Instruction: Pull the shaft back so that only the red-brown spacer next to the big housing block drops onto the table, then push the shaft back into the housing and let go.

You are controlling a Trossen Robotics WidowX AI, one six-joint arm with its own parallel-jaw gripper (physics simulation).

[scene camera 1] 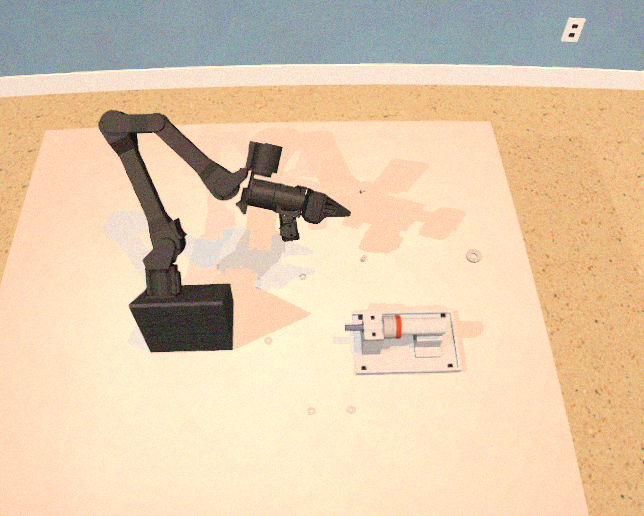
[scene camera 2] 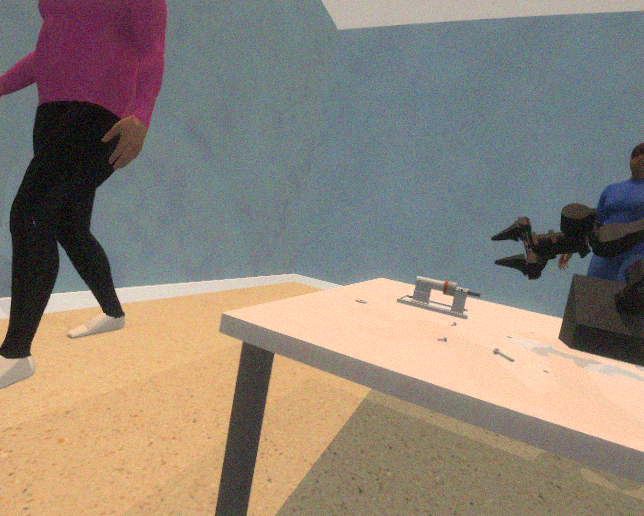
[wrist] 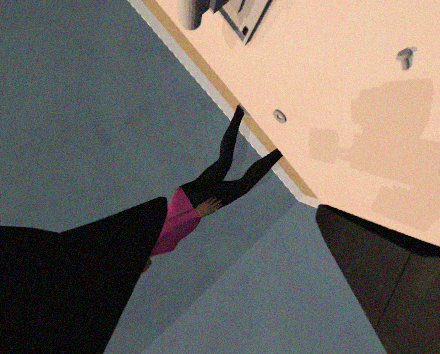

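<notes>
The white fixture has a base plate on the table. Its smaller upright block carries the dark grey shaft, whose end sticks out on the robot's side. A red-orange ring-shaped spacer sits on the axis between a light grey collar and the large pale cylindrical housing. Part of the housing shows in the wrist view. My gripper is open and empty, high above the table and apart from the fixture.
A flat washer lies near the table's far edge. Small screws, a longer bolt and small rings lie about. A person in pink and one in blue stand beyond the table.
</notes>
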